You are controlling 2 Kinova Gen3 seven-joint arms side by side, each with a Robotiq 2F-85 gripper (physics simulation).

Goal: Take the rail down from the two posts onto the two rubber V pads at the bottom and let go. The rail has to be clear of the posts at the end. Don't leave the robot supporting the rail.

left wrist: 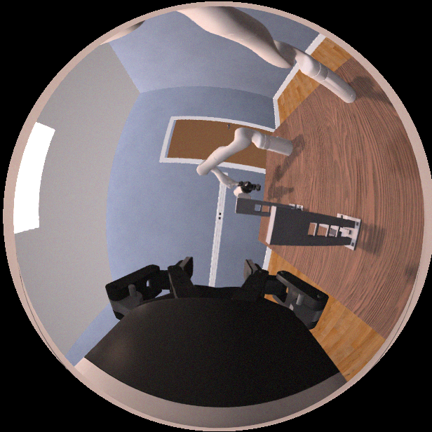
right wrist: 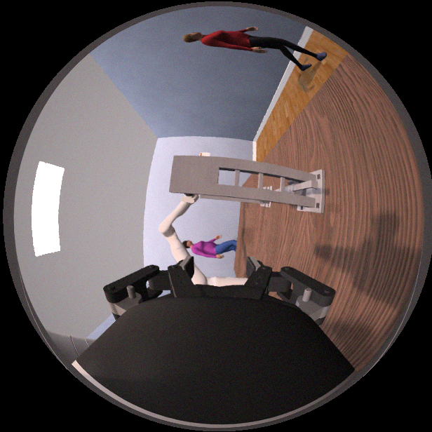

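Observation:
Two tall grey slotted posts stand upright on white bases. In the left wrist view the nearer post (left wrist: 292, 232) partly covers the far post (left wrist: 245, 205); in the right wrist view the near post (right wrist: 195, 175) hides most of the other. The rail (right wrist: 291, 190) appears low between the bases, seen in part through the near post's lower openings. Its ends and the rubber V pads are too hidden to tell how they meet. My left gripper (left wrist: 218, 266) is open and empty, away from the posts. My right gripper (right wrist: 219, 264) (left wrist: 253, 184) is open and empty, also apart from them.
The near post's base (left wrist: 355, 235) (right wrist: 320, 200) rests on the wooden table top (left wrist: 385, 150) (right wrist: 350, 150). The right arm (left wrist: 227, 152) stands beyond the posts in the left wrist view. The left arm (right wrist: 176, 242) shows in the right wrist view. Two people (right wrist: 225, 39) (right wrist: 205, 248) stand beyond the table.

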